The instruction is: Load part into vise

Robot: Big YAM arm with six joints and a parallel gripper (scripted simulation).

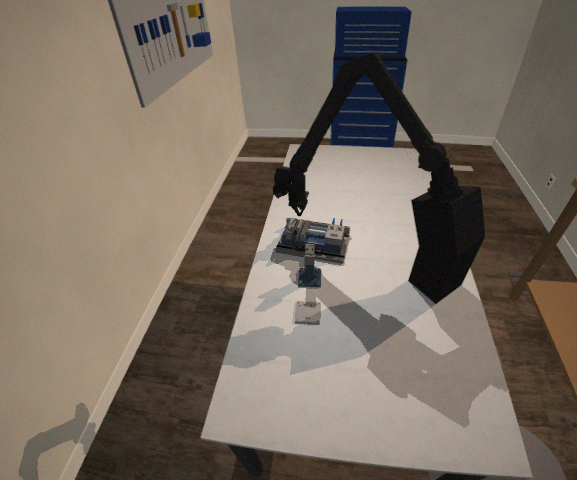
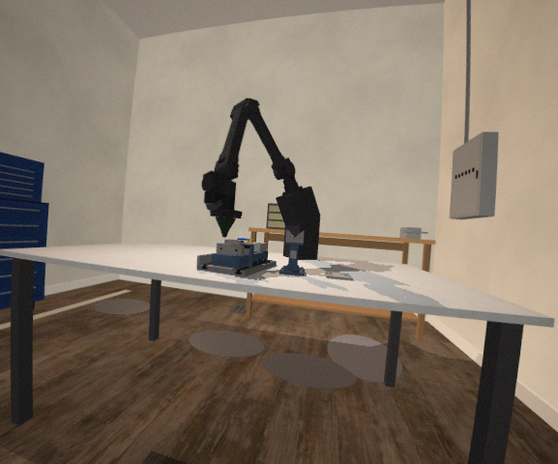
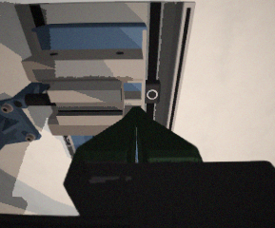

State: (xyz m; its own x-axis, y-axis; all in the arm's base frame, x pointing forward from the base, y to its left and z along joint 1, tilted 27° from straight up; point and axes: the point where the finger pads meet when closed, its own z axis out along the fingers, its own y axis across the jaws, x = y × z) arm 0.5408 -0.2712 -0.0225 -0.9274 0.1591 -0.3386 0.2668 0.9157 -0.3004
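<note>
My hand is 40 mm to the right of the part, 20 mm above it and 10 mm short of it. The rest, counted from my hand: moving jaw: 50 mm to the left, 50 mm below, 20 mm behind; fixed jaw: 50 mm below, 40 mm to the left, 40 mm ahead; work stop rod: 90 mm to the left, 40 mm below, 20 mm ahead.
</note>
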